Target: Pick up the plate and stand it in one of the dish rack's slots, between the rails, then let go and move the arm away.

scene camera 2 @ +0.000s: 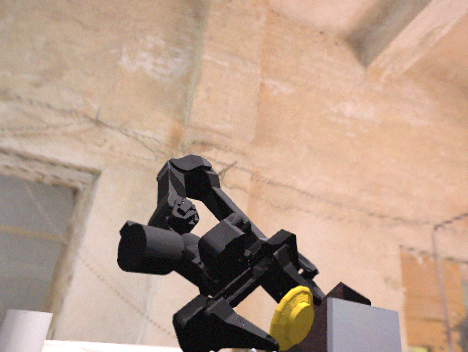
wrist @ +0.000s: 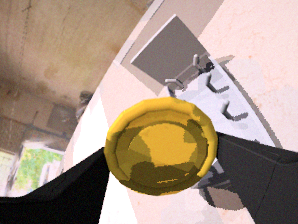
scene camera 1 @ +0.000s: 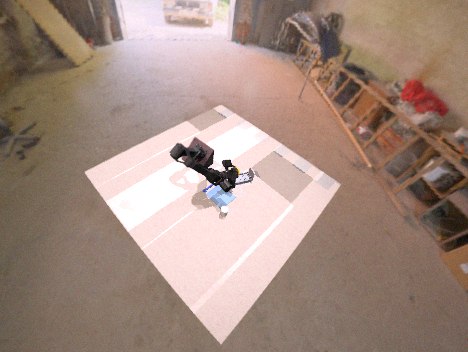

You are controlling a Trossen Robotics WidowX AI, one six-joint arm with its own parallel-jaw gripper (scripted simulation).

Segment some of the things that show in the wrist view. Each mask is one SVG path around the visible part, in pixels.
My gripper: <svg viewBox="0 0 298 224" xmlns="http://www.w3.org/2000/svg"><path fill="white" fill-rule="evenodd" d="M105 147L101 147L98 151L86 157L85 160L82 159L80 163L73 165L73 168L69 168L67 172L55 177L55 180L48 181L47 184L39 186L39 188L32 190L31 193L27 193L25 196L0 196L0 224L100 224L100 214L102 206L104 206L105 192L108 189L110 177L109 167L104 156ZM216 132L218 136L216 156L218 164L221 165L226 177L229 177L230 184L233 184L234 189L237 190L238 196L241 197L247 212L249 212L255 224L298 224L298 152L255 143L255 141L227 135L227 133Z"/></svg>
A yellow plate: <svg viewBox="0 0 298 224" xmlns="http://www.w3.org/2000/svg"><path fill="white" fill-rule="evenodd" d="M197 105L189 103L189 101L176 99L176 97L157 97L157 99L142 100L141 103L133 105L133 107L122 112L117 117L117 120L114 121L112 127L108 128L108 136L106 136L104 148L105 161L114 179L120 181L120 184L126 186L126 188L132 189L136 193L148 194L148 196L180 193L182 190L186 190L196 184L197 181L201 181L202 177L212 167L213 161L216 160L218 136L216 131L214 131L213 121Z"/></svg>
A grey dish rack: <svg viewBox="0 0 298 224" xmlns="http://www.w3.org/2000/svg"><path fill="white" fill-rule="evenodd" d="M229 177L226 177L225 172L223 172L221 165L218 164L216 159L213 161L208 173L202 177L202 180L190 186L190 189L209 188L209 186L229 180ZM130 60L130 63L136 65L146 75L153 77L158 83L164 85L166 96L176 97L176 99L189 101L189 103L197 105L213 121L214 131L275 147L273 140L267 135L265 127L263 127L261 121L259 121L257 115L255 115L253 109L245 100L245 97L238 91L230 77L223 72L217 60L209 55L201 41L193 35L193 32L181 22L181 19L176 14L169 19L169 22L162 24L161 30L158 30L157 34L150 37L145 47L140 49L140 52L133 57L133 60Z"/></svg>
